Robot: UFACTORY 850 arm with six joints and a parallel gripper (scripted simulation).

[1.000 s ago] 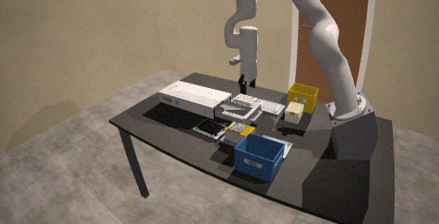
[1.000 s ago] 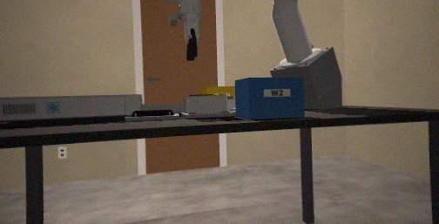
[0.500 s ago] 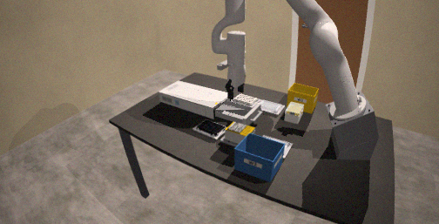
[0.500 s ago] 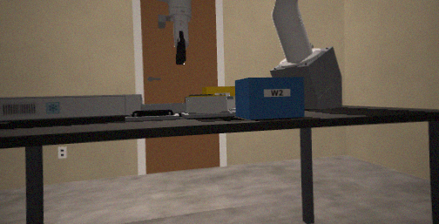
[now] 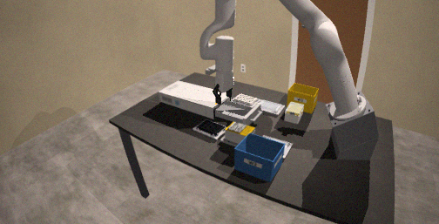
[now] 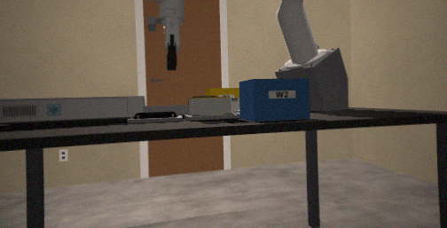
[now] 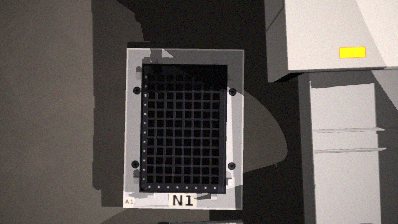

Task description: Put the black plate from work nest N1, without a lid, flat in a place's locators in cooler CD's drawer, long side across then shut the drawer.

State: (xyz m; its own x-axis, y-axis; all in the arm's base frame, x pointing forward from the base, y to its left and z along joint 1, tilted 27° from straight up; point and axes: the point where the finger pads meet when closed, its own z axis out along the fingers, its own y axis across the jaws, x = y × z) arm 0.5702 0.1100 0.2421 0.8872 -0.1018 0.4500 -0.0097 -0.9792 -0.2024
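The black plate is 6 cm ahead of my hand, 5 cm to the left of it and 17 cm below it. Also, from my hand: drawer (2 cm ahead, 14 cm to the right, 15 cm below); yellow-framed rack (13 cm behind, 4 cm to the left, 13 cm below); work nest N1 (6 cm ahead, 5 cm to the left, 18 cm below).
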